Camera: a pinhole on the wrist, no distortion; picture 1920 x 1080 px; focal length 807.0 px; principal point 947.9 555.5 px. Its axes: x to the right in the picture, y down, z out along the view. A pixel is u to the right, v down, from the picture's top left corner.
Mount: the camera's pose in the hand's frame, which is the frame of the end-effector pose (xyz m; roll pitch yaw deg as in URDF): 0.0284 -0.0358 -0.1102 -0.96 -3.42 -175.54
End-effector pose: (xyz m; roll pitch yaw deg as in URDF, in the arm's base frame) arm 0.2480 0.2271 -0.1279 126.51 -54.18 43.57
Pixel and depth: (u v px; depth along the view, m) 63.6 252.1 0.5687
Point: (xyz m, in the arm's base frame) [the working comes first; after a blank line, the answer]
In the camera's frame: -0.6232 -0.2138 0.5687

0.9000 0.1975 0.3681
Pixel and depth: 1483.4 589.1 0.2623
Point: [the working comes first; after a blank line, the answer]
In the camera's frame: 0.1741 0.0109 0.2623

0.3438 0.1908 -0.3179
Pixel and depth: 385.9 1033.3 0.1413
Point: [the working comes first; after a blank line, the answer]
In the camera's frame: -0.0984 0.0837 0.1413

0.3363 0.3779 -0.0748
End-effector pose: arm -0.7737 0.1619 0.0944 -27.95 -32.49 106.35
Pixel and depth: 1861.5 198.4 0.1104
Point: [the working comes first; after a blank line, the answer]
In the camera's frame: 0.1250 -0.0489 0.1104

-0.7559 0.0817 0.0498
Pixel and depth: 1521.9 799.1 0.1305
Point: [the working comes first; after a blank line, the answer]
In the camera's frame: 0.0928 0.0394 0.1305

-0.6920 0.1049 0.1176
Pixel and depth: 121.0 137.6 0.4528
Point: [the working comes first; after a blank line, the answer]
In the camera's frame: -0.4640 -0.2345 0.4528

-1.2028 0.3780 0.5094
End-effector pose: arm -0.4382 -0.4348 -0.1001 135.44 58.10 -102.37
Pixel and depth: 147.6 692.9 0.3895
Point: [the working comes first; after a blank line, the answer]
In the camera's frame: -0.3863 0.0663 0.3895

-0.5665 -0.4413 -0.5992
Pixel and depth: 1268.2 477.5 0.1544
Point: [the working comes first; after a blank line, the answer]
In the camera's frame: 0.0613 -0.0149 0.1544

-0.4393 -0.3750 -0.1076
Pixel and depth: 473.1 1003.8 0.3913
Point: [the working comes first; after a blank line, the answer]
In the camera's frame: -0.2302 0.2174 0.3913

-0.4210 -0.2910 -0.5408
